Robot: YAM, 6 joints.
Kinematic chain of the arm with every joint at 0, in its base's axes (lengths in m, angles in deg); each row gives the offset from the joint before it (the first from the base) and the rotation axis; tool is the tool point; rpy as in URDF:
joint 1: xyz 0 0 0.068 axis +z
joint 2: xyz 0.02 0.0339 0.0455 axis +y
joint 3: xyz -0.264 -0.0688 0 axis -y
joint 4: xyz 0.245 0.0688 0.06 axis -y
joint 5: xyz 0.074 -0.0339 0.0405 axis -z
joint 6: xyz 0.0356 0 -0.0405 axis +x
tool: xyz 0 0 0 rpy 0 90 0
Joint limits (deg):
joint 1: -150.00..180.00
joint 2: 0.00..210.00
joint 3: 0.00..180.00
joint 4: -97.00..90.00
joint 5: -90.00..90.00
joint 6: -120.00..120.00
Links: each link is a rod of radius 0.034 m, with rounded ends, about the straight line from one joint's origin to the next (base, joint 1, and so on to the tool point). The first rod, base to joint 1, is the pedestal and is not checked.
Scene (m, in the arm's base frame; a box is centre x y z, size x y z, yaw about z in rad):
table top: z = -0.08
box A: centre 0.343 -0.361 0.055 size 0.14 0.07 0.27 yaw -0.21
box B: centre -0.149 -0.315 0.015 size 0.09 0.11 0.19 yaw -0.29
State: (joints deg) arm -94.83 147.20 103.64 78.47 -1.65 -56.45
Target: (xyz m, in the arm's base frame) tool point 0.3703 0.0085 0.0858
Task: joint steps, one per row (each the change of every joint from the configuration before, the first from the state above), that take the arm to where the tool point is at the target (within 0.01 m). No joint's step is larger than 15 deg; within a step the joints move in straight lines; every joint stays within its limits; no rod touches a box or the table.
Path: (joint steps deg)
1: 14.80 -6.83 1.54 1.92 -4.18 6.13
2: 14.80 -6.83 1.53 1.92 -4.17 6.12
3: 14.79 -6.83 1.54 1.93 -4.18 6.13
4: 14.80 -6.83 1.53 1.92 -4.18 6.12
5: 14.80 -6.83 1.54 1.92 -4.18 6.13
6: 14.80 -6.83 1.53 1.92 -4.17 6.12
7: 1.22 4.46 -14.05 -0.22 2.77 -7.35
8: 1.23 4.45 -14.05 -0.23 2.78 -7.35
9: 1.23 4.45 -14.04 -0.22 2.78 -7.35
10: 1.22 4.45 -14.05 -0.22 2.78 -7.35
11: 1.23 4.46 -14.05 -0.22 2.77 -7.35

